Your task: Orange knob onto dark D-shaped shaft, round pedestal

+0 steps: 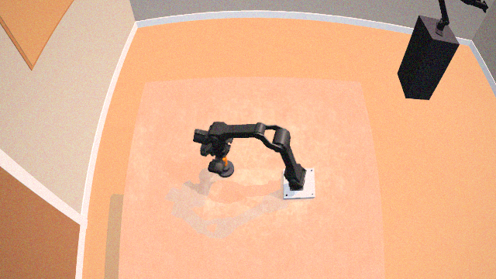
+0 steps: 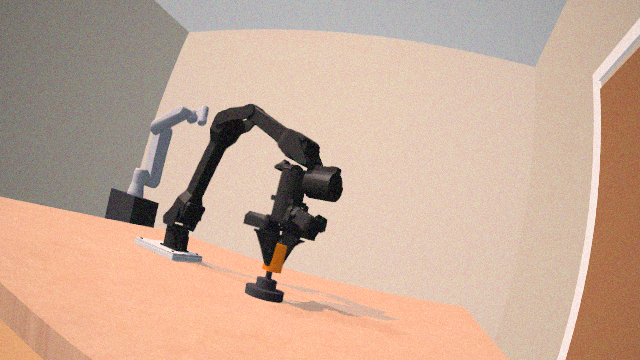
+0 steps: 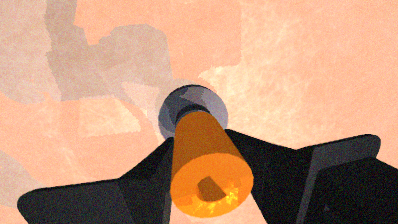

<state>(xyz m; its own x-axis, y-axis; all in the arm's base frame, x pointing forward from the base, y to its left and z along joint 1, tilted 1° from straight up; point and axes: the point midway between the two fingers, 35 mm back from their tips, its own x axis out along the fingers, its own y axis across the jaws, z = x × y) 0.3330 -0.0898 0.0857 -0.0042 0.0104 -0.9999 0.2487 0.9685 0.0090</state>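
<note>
My gripper tip is 1 cm past the round dark pedestal and 4 cm above it. The rest, counted from my gripper tip: orange knob (2 cm above).
</note>
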